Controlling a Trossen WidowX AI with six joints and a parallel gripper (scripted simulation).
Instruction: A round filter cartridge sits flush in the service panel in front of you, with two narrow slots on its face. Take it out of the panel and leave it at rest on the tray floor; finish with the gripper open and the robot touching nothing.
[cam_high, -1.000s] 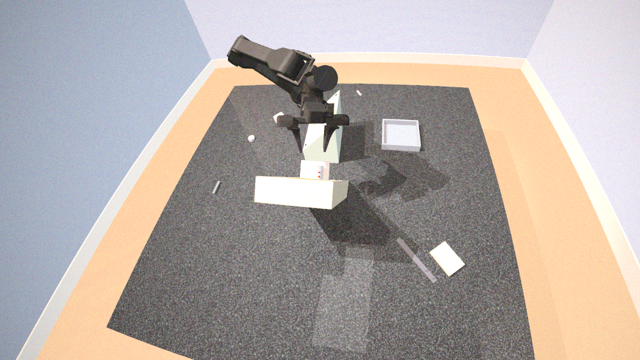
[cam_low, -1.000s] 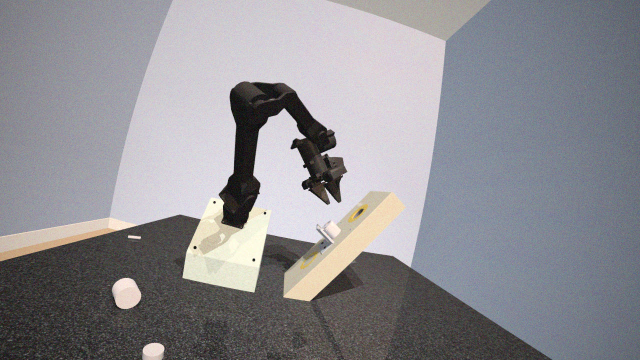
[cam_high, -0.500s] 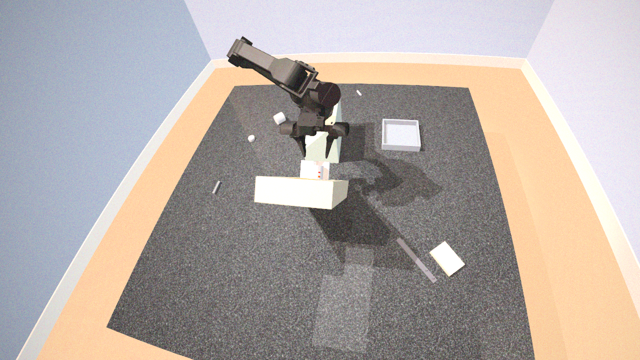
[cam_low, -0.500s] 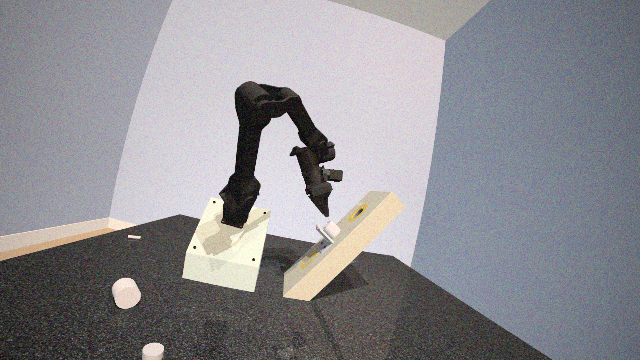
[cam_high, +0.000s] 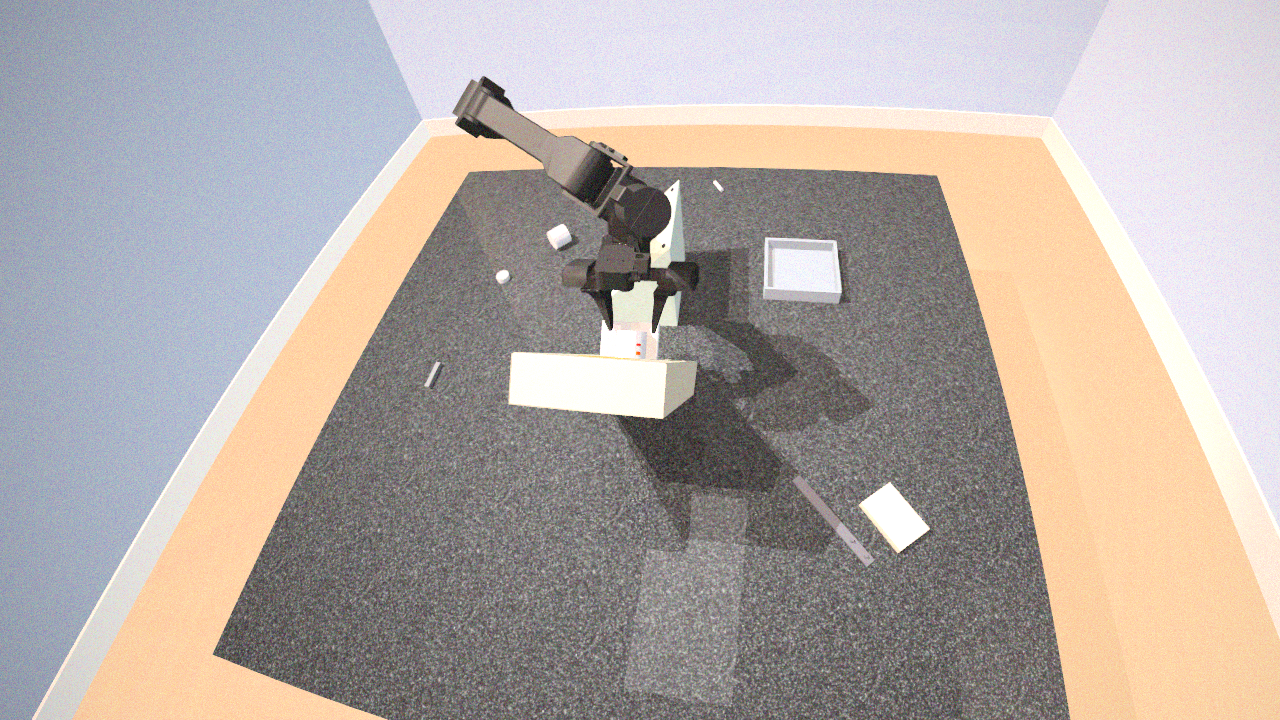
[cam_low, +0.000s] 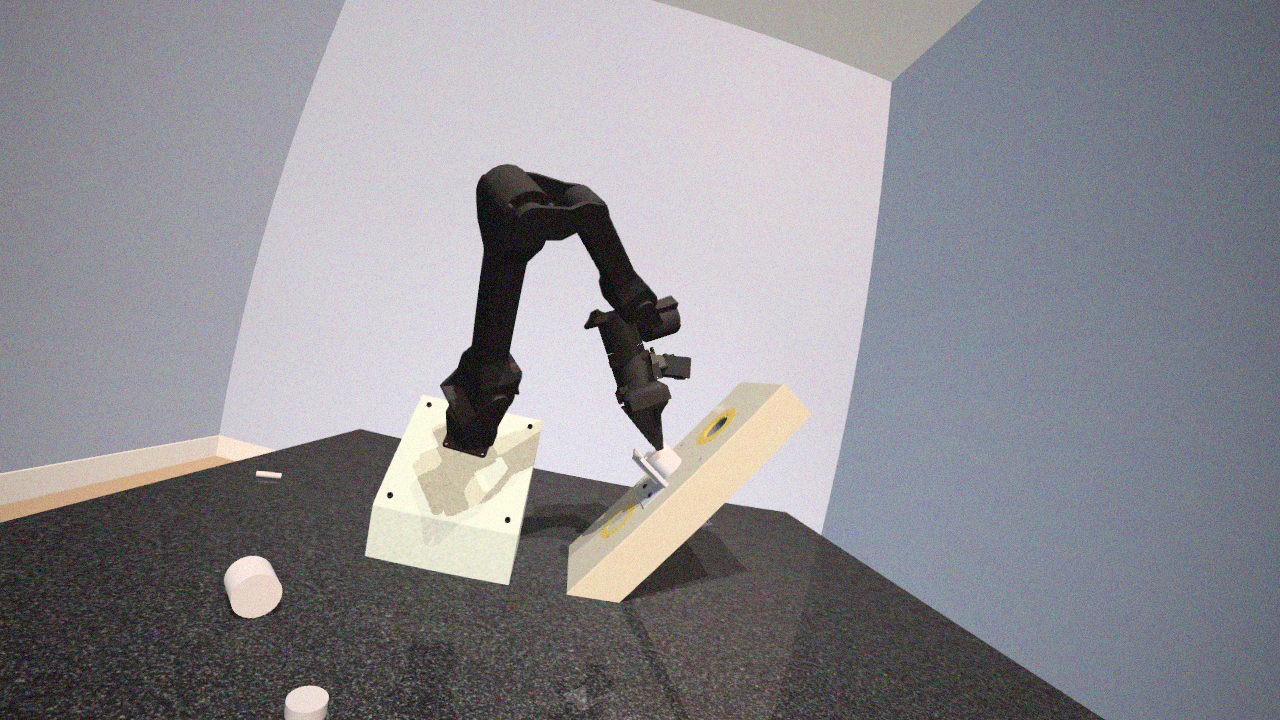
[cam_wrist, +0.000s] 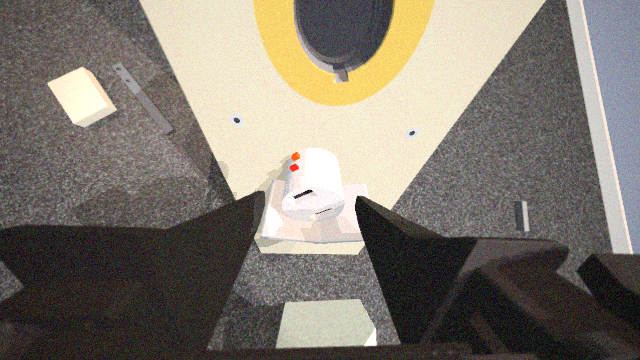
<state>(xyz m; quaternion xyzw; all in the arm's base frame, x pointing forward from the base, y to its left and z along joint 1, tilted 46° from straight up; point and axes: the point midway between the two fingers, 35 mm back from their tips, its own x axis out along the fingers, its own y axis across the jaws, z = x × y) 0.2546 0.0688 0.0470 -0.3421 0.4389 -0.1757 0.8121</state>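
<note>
The bracket lies 50 mm below my gripper tip and 10 mm to the right of it. Also, from my gripper tip: service panel 50 mm ahead, 40 mm below, 10 mm to the right.
</note>
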